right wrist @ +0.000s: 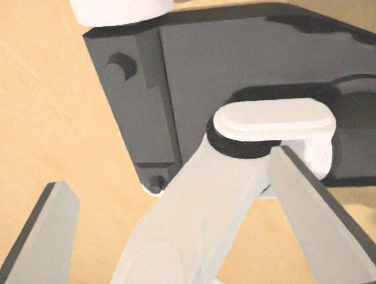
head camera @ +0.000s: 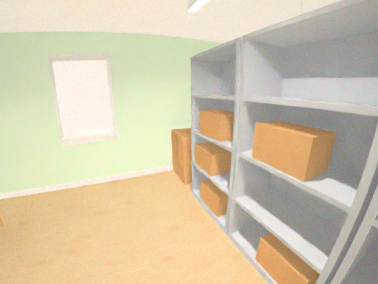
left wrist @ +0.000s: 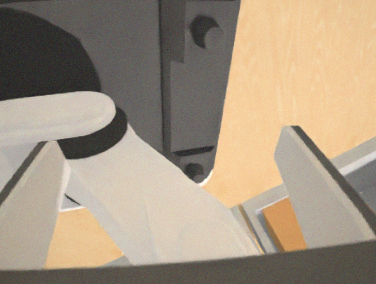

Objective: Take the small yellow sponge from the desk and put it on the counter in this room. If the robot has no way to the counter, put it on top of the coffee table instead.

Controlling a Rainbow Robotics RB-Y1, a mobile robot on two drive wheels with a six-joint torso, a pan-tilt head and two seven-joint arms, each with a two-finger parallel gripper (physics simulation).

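Frame: origin at the robot's base, x ahead, y left, z up, level; centimetres.
Seen in the pictures: left gripper, fingertip midpoint: (left wrist: 171,148); right gripper, fingertip midpoint: (right wrist: 173,175).
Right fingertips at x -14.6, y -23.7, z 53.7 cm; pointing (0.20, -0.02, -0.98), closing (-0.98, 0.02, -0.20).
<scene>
A point is followed by its place in that frame.
The yellow sponge, the desk, the counter and the coffee table do not show clearly in any view. My left gripper (left wrist: 171,148) @(x -13.7, y 21.9, z 53.9 cm) is open, its two fingers wide apart with no object between them; the robot's own base and white body parts lie behind them. My right gripper (right wrist: 173,175) @(x -14.6, y -23.7, z 53.7 cm) is open too, its fingers wide apart with no object held, in front of the robot's base.
Grey shelf units (head camera: 239,135) @(x 118.6, y -40.6, z 113.6 cm) with orange boxes (head camera: 292,150) @(x 75.7, y -61.5, z 115.3 cm) run along the right side. A tall orange-brown box (head camera: 181,155) @(x 244.6, y 13.3, z 47.8 cm) stands at their far end. A window (head camera: 85,100) @(x 236.4, y 159.5, z 142.1 cm) is in the green wall (head camera: 150,100) @(x 277.9, y 65.4, z 135.2 cm). A thin orange-brown piece (head camera: 2,217) @(x 121.1, y 239.2, z 10.9 cm) shows at the left edge.
</scene>
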